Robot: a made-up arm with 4 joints.
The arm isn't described. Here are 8 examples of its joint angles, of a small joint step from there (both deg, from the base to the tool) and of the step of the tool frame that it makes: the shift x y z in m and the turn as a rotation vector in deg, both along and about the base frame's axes.
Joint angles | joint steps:
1: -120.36 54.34 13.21 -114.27 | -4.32 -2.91 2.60 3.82
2: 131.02 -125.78 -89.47 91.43 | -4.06 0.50 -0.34 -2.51
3: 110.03 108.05 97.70 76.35 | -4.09 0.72 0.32 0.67
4: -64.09 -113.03 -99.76 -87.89 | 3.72 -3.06 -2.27 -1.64
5: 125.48 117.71 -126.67 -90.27 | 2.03 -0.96 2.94 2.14
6: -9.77 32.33 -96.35 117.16 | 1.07 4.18 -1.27 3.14
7: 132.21 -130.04 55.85 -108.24 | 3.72 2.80 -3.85 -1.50
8: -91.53 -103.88 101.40 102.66 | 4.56 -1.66 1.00 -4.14
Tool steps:
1: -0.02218 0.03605 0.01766 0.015 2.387 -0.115
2: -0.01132 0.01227 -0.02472 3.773 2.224 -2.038
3: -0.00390 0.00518 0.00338 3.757 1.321 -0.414
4: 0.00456 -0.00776 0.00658 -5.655 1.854 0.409
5: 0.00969 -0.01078 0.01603 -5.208 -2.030 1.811
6: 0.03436 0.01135 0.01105 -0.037 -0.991 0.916
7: -0.01817 -0.02933 0.02184 -7.278 -0.052 -2.336
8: -0.00623 0.00154 0.03257 -3.372 5.719 0.497
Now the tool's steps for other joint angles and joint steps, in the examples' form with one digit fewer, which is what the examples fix.
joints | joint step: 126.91 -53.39 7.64 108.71 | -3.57 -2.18 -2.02 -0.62
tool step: -0.0057 -0.0237 -0.0047 2.28 -0.88 2.67
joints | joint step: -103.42 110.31 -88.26 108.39 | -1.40 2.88 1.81 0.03
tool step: 0.0030 -0.0072 0.0254 -0.28 -2.60 -1.35
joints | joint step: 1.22 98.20 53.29 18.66 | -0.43 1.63 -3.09 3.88
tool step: 0.0082 0.0190 -0.0070 3.86 -1.81 4.71
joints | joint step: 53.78 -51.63 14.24 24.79 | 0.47 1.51 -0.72 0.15
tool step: 0.0035 -0.0111 0.0143 -1.12 1.05 1.18
